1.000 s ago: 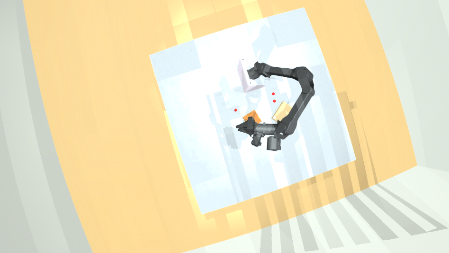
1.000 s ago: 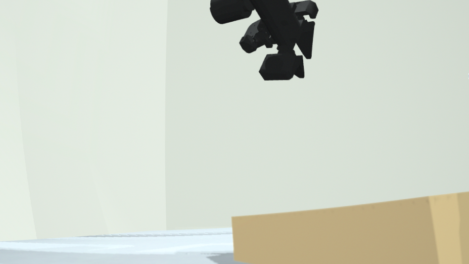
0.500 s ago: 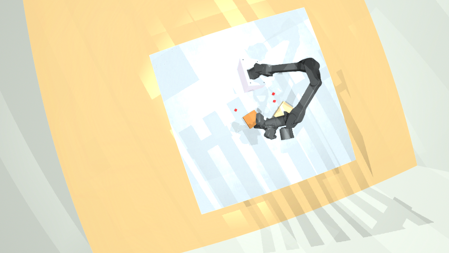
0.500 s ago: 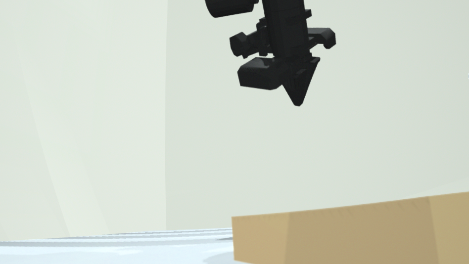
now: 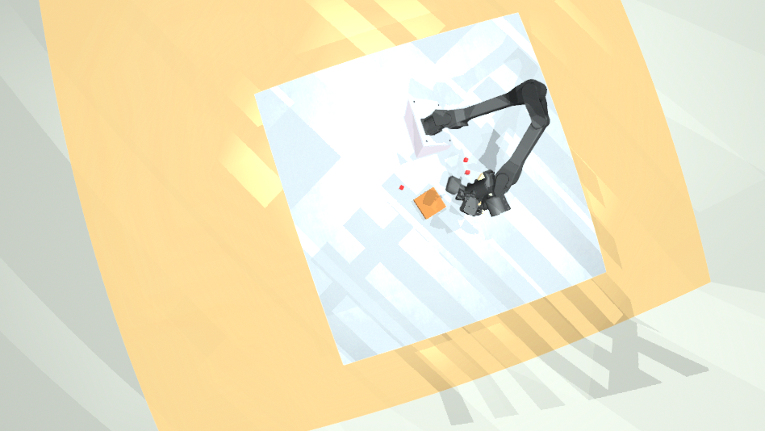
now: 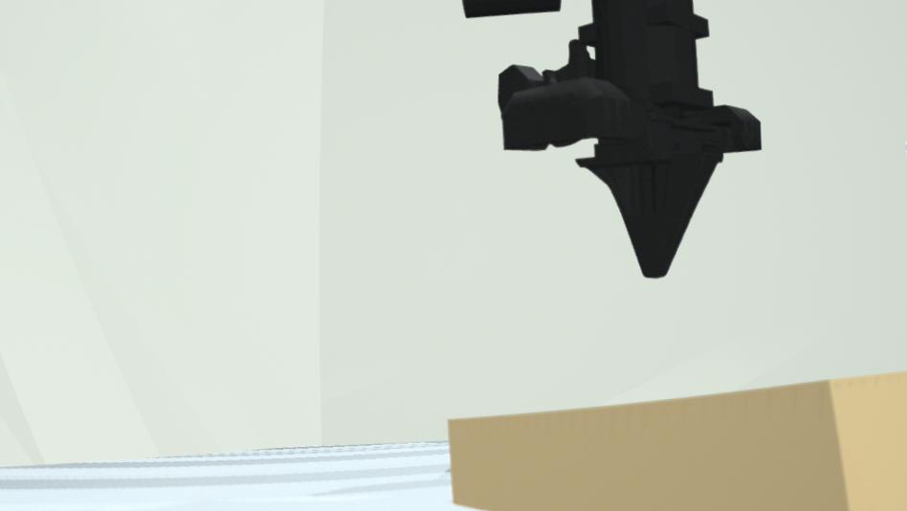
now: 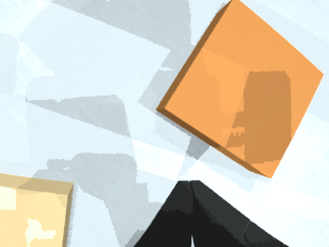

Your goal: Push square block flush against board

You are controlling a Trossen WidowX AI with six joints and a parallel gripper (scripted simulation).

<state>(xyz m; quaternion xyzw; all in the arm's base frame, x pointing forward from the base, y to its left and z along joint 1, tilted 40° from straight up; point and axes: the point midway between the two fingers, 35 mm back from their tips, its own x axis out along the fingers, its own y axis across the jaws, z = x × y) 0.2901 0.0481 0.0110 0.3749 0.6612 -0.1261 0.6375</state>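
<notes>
Right now my gripper tip is 20 mm short of the board, 140 mm to the right of it and 90 mm above it. Also, from my gripper tip: orange square block: 20 mm behind, 90 mm to the right, 90 mm below.
</notes>
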